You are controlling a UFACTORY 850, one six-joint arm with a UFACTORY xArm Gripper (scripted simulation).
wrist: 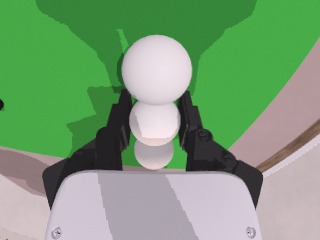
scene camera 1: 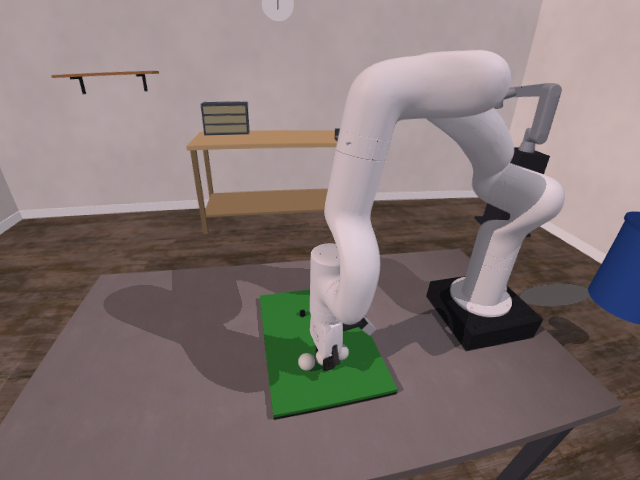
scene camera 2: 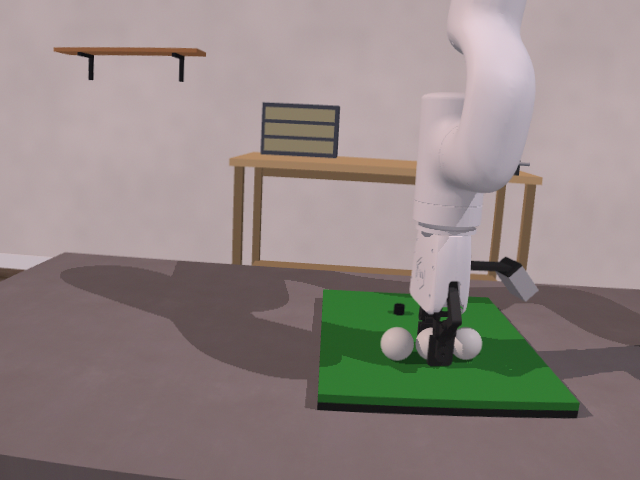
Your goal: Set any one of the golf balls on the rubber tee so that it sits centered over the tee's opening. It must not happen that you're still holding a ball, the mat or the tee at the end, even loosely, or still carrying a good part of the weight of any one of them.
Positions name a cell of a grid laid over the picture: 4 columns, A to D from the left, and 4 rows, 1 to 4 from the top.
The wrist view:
gripper: B2
golf ball: B2
golf ball: B3
golf ball: B3
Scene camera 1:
gripper: C4
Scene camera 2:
gripper: C3
golf ball: C3
golf ball: C3
